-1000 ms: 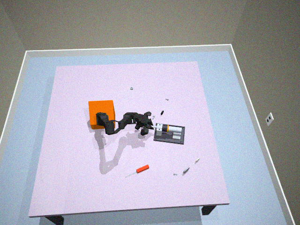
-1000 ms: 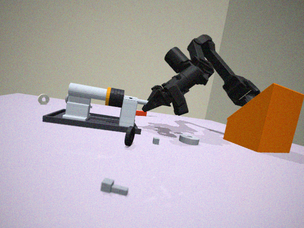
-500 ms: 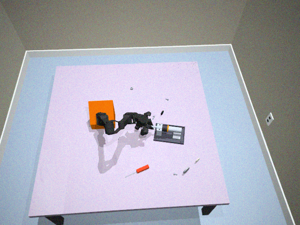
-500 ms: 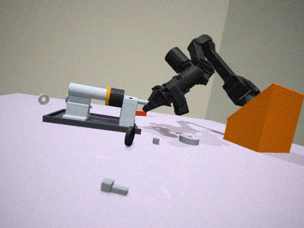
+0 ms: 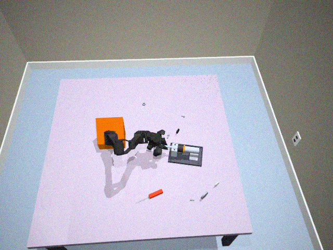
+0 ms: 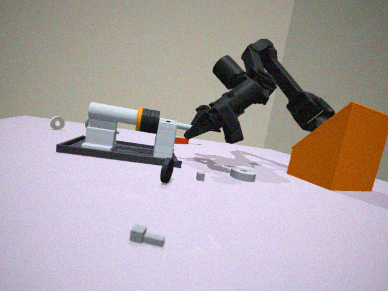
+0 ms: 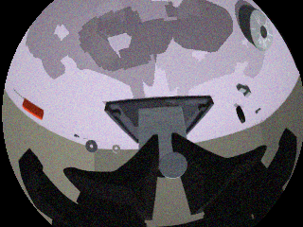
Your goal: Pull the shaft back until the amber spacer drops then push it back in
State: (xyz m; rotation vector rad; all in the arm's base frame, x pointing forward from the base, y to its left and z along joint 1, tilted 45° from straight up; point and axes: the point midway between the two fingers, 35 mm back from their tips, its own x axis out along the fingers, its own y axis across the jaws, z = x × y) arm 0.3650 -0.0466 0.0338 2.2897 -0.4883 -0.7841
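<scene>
The grey shaft is 40 mm ahead of my gripper tip and 20 mm above it. From my gripper tip the other things lie so: grey washer 100 mm behind, 110 mm to the left, 50 mm below; then amber spacer 110 mm ahead, 10 mm to the right, 20 mm above; then black ring 70 mm ahead, 170 mm to the left, 40 mm below.
</scene>
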